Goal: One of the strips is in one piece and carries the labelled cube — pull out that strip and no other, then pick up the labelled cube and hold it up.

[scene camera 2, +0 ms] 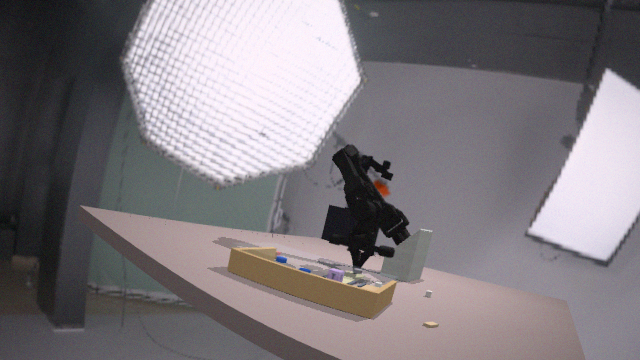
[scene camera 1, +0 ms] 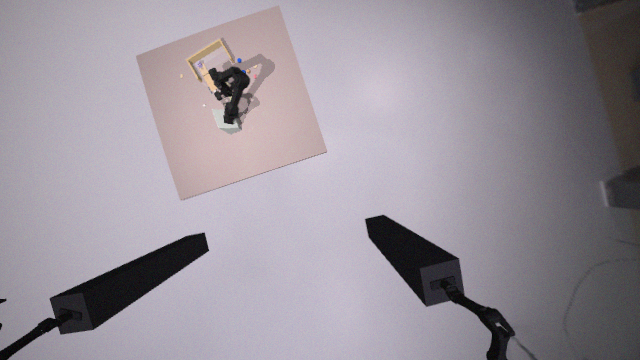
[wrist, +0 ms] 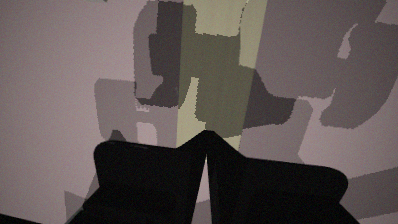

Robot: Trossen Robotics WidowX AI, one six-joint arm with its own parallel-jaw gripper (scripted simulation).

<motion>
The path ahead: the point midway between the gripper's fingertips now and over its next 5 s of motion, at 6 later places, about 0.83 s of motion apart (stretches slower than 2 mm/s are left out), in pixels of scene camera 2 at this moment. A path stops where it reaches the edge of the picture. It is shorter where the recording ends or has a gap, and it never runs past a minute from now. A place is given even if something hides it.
My gripper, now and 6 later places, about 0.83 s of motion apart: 354,274; 356,261; 346,258; 339,261; 336,276; 349,265; 362,261
</motion>
